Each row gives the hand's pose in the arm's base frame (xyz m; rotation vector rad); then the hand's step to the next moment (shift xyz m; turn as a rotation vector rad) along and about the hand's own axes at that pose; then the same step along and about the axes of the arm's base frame.
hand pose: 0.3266 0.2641 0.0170 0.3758 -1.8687 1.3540
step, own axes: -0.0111 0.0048 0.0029 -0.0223 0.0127 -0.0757
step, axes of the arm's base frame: 0.0030 -0.0030 -0.0117 0.0381 0.0686 -0.0153
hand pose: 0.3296 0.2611 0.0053 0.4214 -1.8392 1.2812
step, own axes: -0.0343 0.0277 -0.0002 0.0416 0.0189 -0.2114
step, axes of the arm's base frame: 0.0019 0.0057 -0.0437 0.0556 0.2033 0.0487
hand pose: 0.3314 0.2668 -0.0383 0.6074 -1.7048 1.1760
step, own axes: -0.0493 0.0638 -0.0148 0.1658 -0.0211 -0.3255
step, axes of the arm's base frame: -0.0235 0.0345 -0.0705 0.0818 0.3031 0.1879
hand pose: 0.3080 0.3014 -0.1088 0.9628 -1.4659 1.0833
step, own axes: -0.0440 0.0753 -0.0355 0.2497 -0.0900 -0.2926
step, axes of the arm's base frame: -0.0556 0.0558 -0.0516 0.1261 0.2506 0.2782
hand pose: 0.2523 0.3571 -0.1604 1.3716 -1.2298 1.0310
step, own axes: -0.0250 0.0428 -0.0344 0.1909 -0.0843 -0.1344
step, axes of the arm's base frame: -0.0449 0.0378 -0.0138 0.1100 0.1034 0.1970
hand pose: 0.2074 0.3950 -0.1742 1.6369 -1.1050 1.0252
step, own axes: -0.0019 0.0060 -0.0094 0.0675 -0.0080 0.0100
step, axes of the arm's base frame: -0.0076 0.0081 0.0020 0.0268 -0.0228 0.0590
